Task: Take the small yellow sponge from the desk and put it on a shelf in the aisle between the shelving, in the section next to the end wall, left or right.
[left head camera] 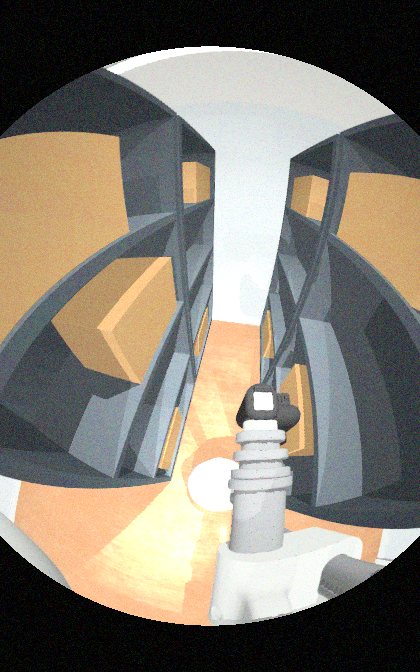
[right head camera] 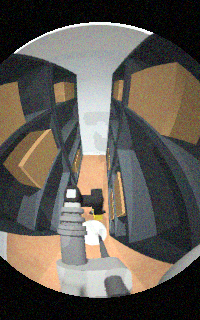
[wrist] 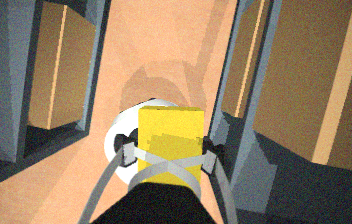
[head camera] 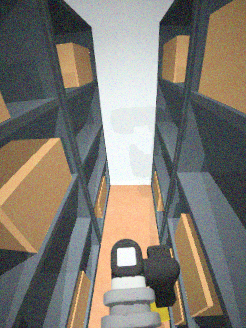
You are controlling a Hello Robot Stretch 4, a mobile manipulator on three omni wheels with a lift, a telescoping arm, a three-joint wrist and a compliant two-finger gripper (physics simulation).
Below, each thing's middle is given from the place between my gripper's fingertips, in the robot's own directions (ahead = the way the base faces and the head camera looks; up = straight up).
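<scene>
The small yellow sponge (wrist: 171,132) has my hand 20 mm below it and 10 mm past it.
</scene>
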